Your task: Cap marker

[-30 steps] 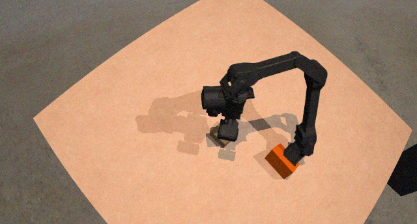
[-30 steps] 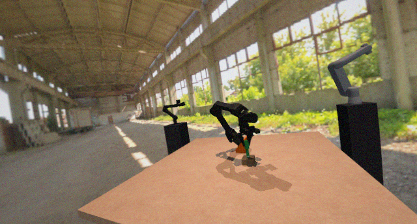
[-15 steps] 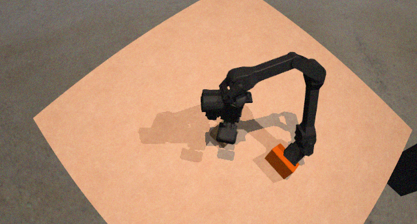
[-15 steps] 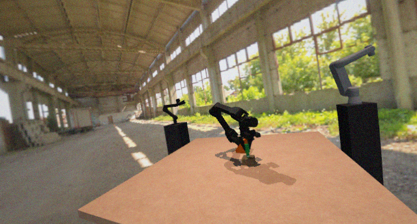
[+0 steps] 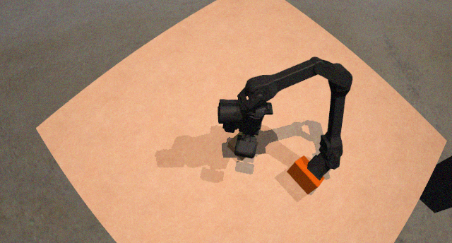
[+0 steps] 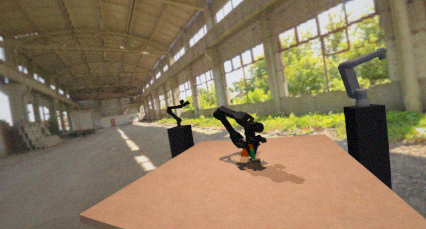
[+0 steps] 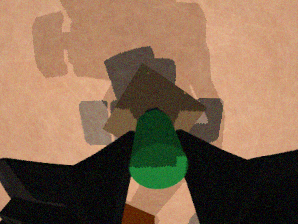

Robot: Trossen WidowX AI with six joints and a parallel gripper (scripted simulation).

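My gripper tip is 10 mm below the green cap. From my gripper tip the other things lie so: holder block: 50 mm below.
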